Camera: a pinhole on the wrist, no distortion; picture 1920 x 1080 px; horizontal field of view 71.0 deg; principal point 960.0 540.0 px. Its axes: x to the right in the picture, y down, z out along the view. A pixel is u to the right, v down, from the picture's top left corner.
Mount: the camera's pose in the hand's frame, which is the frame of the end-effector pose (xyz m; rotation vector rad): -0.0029 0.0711 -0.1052 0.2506 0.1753 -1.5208
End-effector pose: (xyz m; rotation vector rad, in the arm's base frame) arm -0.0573 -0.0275 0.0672 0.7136 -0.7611 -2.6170
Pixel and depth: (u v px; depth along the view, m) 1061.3 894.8 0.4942
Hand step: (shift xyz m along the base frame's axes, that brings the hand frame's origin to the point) -0.3039 0.1792 0.1753
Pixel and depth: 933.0 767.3 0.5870
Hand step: -0.3247 0.2194 0.2750
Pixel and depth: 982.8 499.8 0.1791
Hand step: -0.0198 0.0178 0.0654
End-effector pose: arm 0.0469 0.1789 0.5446 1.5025 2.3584 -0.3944
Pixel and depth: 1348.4 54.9 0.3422
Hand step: -0.0332 -0.2364 -0.1116
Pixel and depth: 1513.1 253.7 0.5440
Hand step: -0.1751 -0.3674 -0.2497
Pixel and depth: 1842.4 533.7 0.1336
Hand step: -0.0428 -0.0244 0.0053
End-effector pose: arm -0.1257 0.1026 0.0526 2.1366 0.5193 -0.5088
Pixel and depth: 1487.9 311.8 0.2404
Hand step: -0.1035 -0.0426 -0.0838
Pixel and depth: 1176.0 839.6 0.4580
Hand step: -0.0497 -0.1816 -0.2981
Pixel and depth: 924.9 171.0 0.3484
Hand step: -0.1421 -0.1968 -0.0766
